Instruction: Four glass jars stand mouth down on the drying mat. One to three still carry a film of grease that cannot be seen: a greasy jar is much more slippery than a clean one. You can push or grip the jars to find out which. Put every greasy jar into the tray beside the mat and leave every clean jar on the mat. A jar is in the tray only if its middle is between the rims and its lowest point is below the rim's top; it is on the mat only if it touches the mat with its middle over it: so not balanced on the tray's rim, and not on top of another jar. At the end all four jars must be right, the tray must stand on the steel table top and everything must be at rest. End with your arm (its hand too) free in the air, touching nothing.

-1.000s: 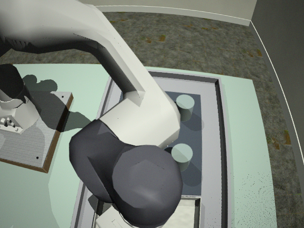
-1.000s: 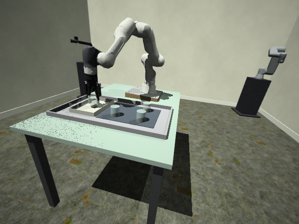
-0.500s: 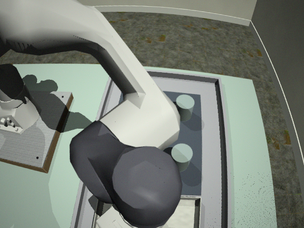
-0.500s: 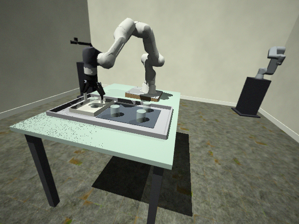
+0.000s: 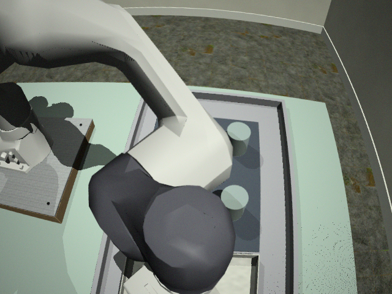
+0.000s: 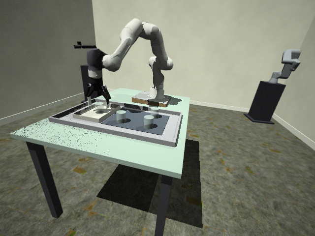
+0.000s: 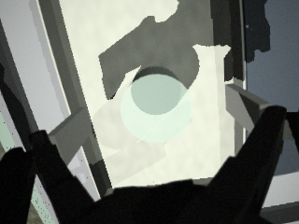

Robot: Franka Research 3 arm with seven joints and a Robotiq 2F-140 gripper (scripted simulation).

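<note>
The tray lies 5 cm below my hand. From my hand the other things lie so: dark drying mat 32 cm to the left, 6 cm below, 4 cm ahead.
</note>
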